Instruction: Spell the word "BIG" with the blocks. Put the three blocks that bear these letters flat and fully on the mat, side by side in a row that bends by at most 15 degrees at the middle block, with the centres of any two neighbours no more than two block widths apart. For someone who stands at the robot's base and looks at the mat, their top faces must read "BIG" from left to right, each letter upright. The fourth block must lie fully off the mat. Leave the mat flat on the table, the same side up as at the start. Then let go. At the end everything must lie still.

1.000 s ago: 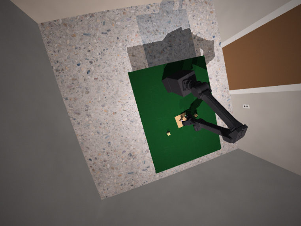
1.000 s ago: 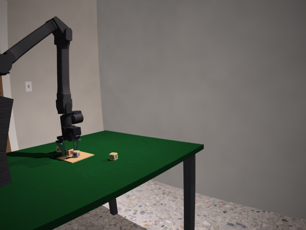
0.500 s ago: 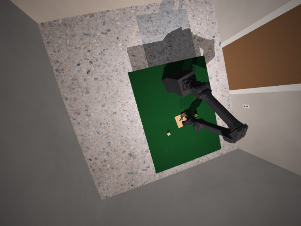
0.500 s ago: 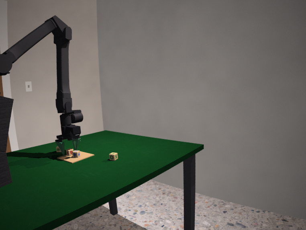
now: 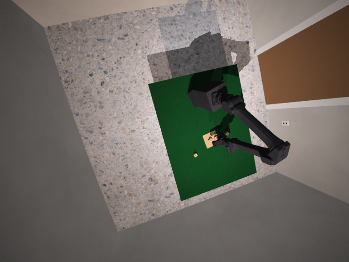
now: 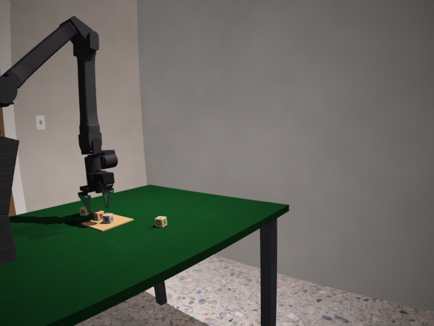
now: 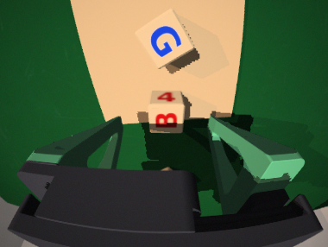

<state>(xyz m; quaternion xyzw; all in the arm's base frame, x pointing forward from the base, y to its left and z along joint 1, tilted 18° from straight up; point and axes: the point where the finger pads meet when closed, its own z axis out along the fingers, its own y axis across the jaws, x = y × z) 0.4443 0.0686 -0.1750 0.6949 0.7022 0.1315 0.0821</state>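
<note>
The B block is 20 mm below my hand. Also, from my hand: I block: 120 mm to the left, 30 mm below; then tan mat: 50 mm to the right, 40 mm below.
</note>
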